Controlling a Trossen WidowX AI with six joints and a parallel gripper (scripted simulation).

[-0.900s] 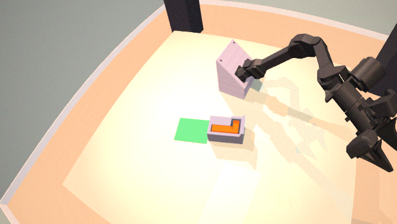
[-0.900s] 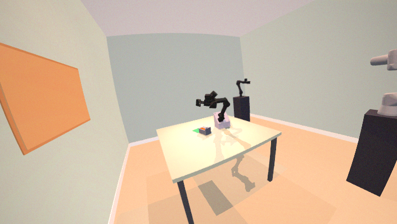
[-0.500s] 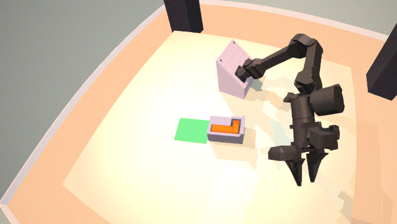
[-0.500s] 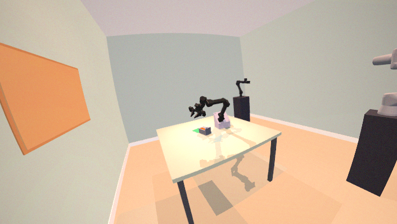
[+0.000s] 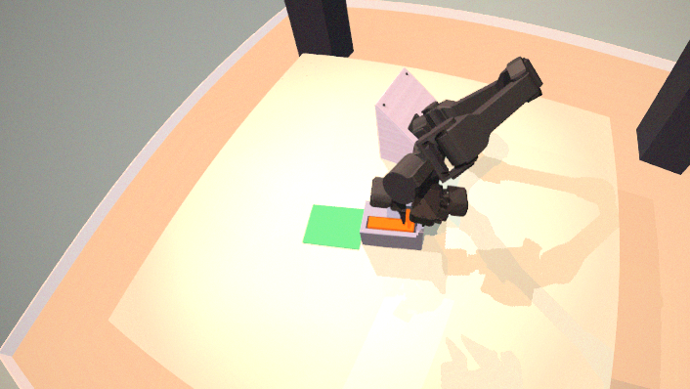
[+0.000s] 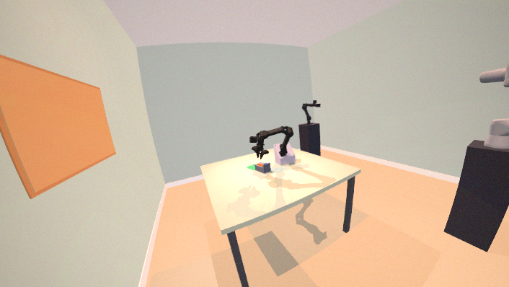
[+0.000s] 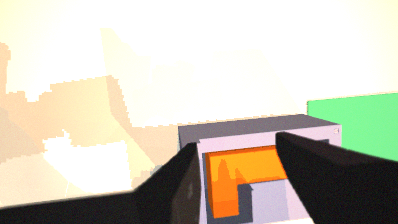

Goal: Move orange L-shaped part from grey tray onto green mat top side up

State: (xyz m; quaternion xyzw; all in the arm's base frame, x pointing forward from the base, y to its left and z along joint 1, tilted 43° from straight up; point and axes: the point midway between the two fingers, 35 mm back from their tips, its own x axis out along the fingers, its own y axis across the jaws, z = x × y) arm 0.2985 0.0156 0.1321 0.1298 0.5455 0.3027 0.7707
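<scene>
Right now the orange L-shaped part is 5 cm behind my gripper tip, 6 cm to the right of it and 11 cm below it. Also, from my gripper tip: green mat: 1 cm behind, 22 cm to the right, 17 cm below.
</scene>
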